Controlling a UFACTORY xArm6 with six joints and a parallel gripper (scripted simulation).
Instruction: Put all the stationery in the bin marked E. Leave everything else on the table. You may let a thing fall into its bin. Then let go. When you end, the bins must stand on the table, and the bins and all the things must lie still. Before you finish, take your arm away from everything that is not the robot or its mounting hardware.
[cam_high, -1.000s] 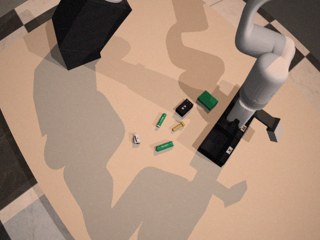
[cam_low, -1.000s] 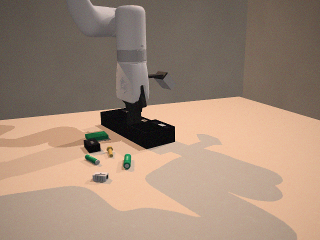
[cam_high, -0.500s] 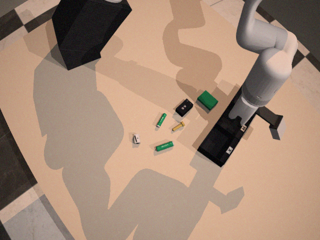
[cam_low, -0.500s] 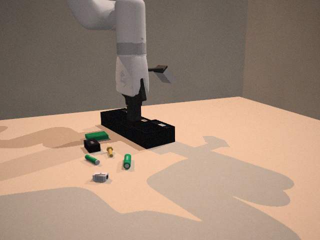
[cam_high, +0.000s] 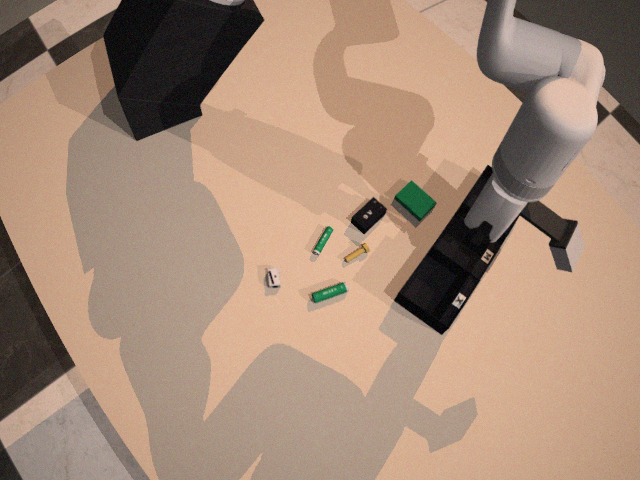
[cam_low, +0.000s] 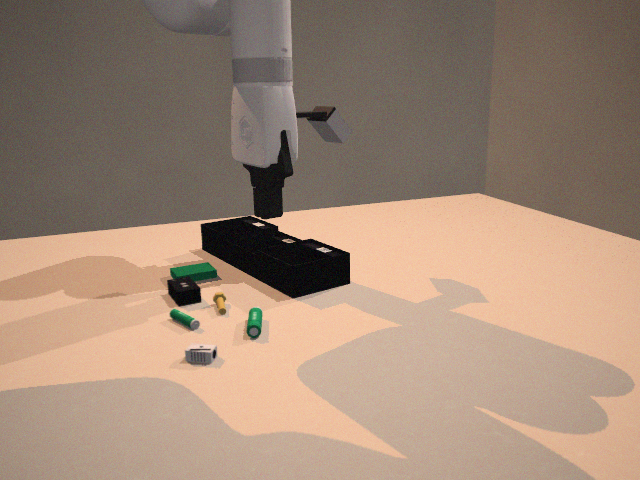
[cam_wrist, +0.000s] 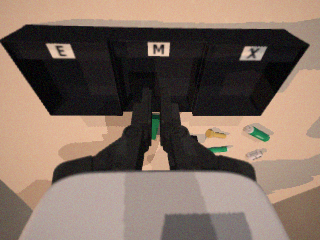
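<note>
The green eraser is 11 cm behind my hand, 1 cm to the right of it and 8 cm below it. From my hand the other things lie so: black bin row: 7 cm below; then yellow bolt: 10 cm behind, 12 cm to the right, 8 cm below; then black 9 V battery: 13 cm behind, 7 cm to the right, 8 cm below.
</note>
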